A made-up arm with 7 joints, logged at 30 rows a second.
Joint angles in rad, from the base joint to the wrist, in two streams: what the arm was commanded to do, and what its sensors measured. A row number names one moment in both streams.
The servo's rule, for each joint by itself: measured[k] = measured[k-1] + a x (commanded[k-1-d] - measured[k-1]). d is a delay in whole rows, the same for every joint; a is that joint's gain. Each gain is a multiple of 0.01, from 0.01 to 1. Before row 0 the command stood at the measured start. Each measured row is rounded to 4 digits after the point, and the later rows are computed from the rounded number. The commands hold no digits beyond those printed.
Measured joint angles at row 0:
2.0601, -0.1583, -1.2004, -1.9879, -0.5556, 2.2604, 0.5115
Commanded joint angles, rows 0 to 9:
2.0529, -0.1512, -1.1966, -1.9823, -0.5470, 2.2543, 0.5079
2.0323, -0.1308, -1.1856, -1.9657, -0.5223, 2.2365, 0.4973
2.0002, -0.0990, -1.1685, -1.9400, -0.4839, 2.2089, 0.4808
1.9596, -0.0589, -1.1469, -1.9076, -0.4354, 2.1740, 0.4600
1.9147, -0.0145, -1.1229, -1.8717, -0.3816, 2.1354, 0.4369
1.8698, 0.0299, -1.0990, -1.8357, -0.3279, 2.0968, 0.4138
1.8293, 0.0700, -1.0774, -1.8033, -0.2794, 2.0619, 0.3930
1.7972, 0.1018, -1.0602, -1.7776, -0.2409, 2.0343, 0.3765
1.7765, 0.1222, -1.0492, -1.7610, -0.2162, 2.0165, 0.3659
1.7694, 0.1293, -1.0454, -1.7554, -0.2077, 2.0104, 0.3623
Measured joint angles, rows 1 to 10:
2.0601, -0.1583, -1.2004, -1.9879, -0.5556, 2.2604, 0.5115
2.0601, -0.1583, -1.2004, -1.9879, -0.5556, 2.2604, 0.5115
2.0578, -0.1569, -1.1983, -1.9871, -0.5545, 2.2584, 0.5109
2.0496, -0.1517, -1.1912, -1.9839, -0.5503, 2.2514, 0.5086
2.0338, -0.1412, -1.1785, -1.9773, -0.5417, 2.2378, 0.5039
2.0101, -0.1247, -1.1608, -1.9668, -0.5279, 2.2174, 0.4964
1.9796, -0.1027, -1.1396, -1.9525, -0.5089, 2.1912, 0.4863
1.9445, -0.0762, -1.1169, -1.9350, -0.4854, 2.1610, 0.4740
1.9076, -0.0470, -1.0948, -1.9152, -0.4586, 2.1293, 0.4602
1.8723, -0.0172, -1.0754, -1.8946, -0.4303, 2.0989, 0.4460
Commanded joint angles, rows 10 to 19:
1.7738, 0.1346, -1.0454, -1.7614, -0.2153, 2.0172, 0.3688
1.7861, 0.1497, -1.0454, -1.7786, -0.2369, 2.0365, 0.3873
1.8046, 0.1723, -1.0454, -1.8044, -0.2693, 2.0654, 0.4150
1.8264, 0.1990, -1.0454, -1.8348, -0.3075, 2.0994, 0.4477
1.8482, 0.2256, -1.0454, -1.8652, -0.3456, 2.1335, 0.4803
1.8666, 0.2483, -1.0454, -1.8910, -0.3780, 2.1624, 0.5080
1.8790, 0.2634, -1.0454, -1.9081, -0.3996, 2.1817, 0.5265
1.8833, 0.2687, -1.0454, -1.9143, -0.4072, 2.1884, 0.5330
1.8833, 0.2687, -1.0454, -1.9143, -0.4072, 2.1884, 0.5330
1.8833, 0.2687, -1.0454, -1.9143, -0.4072, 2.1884, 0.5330
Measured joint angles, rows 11 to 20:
1.8416, 0.0107, -1.0607, -1.8746, -0.4025, 2.0725, 0.4324
1.8185, 0.0344, -1.0521, -1.8567, -0.3772, 2.0526, 0.4205
1.8042, 0.0544, -1.0483, -1.8424, -0.3562, 2.0413, 0.4117
1.7984, 0.0735, -1.0467, -1.8328, -0.3407, 2.0398, 0.4076
1.8004, 0.0933, -1.0460, -1.8285, -0.3314, 2.0480, 0.4089
1.8087, 0.1144, -1.0457, -1.8294, -0.3283, 2.0644, 0.4155
1.8213, 0.1366, -1.0455, -1.8348, -0.3305, 2.0865, 0.4265
1.8358, 0.1589, -1.0454, -1.8432, -0.3367, 2.1108, 0.4404
1.8496, 0.1798, -1.0454, -1.8529, -0.3449, 2.1335, 0.4550
1.8604, 0.1976, -1.0454, -1.8621, -0.3530, 2.1511, 0.4683

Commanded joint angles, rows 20 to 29:
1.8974, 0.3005, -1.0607, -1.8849, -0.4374, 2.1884, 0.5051
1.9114, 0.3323, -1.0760, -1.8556, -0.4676, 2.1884, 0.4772
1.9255, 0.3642, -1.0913, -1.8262, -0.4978, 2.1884, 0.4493
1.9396, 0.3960, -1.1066, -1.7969, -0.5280, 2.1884, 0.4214
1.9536, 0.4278, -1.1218, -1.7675, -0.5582, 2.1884, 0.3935
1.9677, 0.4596, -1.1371, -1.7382, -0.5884, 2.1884, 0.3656
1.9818, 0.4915, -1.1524, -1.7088, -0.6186, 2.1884, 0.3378
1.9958, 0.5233, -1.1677, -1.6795, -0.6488, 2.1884, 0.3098
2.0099, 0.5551, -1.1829, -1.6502, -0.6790, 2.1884, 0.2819
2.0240, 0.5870, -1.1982, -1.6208, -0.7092, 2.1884, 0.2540
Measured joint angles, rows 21 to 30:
1.8677, 0.2118, -1.0454, -1.8699, -0.3600, 2.1630, 0.4793
1.8727, 0.2232, -1.0454, -1.8766, -0.3661, 2.1711, 0.4884
1.8806, 0.2387, -1.0540, -1.8778, -0.3754, 2.1766, 0.4912
1.8905, 0.2574, -1.0663, -1.8745, -0.3874, 2.1804, 0.4888
1.9017, 0.2788, -1.0803, -1.8673, -0.4018, 2.1830, 0.4821
1.9138, 0.3022, -1.0950, -1.8567, -0.4182, 2.1847, 0.4718
1.9265, 0.3273, -1.1100, -1.8433, -0.4364, 2.1859, 0.4585
1.9397, 0.3538, -1.1252, -1.8275, -0.4562, 2.1867, 0.4427
1.9532, 0.3813, -1.1404, -1.8097, -0.4773, 2.1872, 0.4249
1.9668, 0.4097, -1.1557, -1.7902, -0.4996, 2.1876, 0.4053

